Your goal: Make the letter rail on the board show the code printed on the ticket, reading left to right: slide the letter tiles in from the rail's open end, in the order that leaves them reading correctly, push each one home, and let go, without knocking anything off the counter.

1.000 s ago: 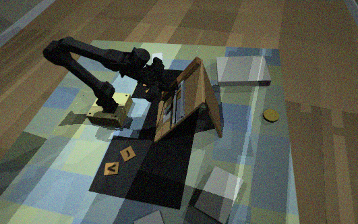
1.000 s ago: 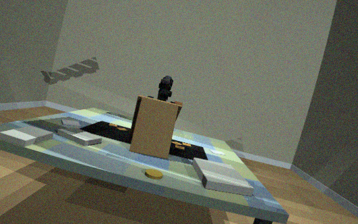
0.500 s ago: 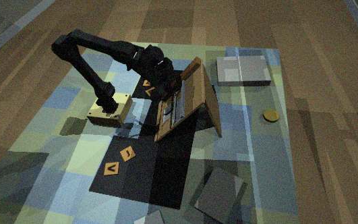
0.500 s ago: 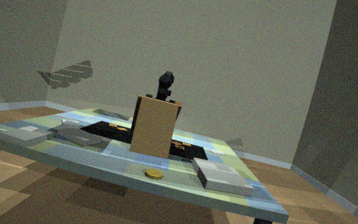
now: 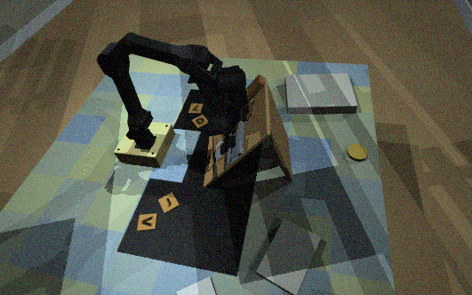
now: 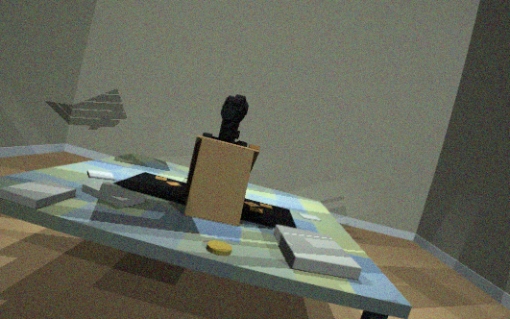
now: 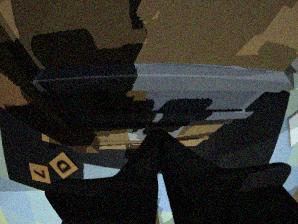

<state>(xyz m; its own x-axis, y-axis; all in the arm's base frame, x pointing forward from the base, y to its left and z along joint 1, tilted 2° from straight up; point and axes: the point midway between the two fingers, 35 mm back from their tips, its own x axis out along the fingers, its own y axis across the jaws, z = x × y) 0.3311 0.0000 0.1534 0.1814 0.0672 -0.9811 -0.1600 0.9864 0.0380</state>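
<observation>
The j tile is 21 cm to the right of my gripper tip, 19 cm behind it and 18 cm below it. Round my gripper tip: v tile (28 cm to the right, 23 cm behind, 18 cm below); then white ticket (10 cm below, 3 cm behind, 1 cm to the right); then black mat (19 cm below, 13 cm behind).
</observation>
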